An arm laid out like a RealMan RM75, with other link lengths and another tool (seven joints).
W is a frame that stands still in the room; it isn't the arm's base.
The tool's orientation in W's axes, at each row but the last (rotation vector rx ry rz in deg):
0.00, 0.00, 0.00
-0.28, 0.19, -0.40
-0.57, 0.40, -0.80
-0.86, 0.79, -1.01
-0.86, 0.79, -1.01
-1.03, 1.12, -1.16
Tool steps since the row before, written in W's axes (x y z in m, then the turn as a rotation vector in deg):
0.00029, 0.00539, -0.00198, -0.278, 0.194, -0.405
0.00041, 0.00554, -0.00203, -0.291, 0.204, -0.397
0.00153, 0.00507, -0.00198, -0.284, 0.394, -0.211
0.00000, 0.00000, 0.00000, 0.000, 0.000, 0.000
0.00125, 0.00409, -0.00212, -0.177, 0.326, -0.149
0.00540, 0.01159, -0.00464, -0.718, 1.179, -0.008
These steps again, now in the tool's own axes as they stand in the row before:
0.00029, 0.00539, -0.00198, -0.278, 0.194, -0.405
0.00038, 0.00555, -0.00200, -0.291, 0.204, -0.397
0.00147, 0.00511, -0.00192, -0.288, 0.392, -0.209
0.00000, 0.00000, 0.00000, 0.000, 0.000, 0.000
0.00121, 0.00414, -0.00204, -0.181, 0.325, -0.147
0.00525, 0.01178, -0.00433, -0.742, 1.164, -0.001

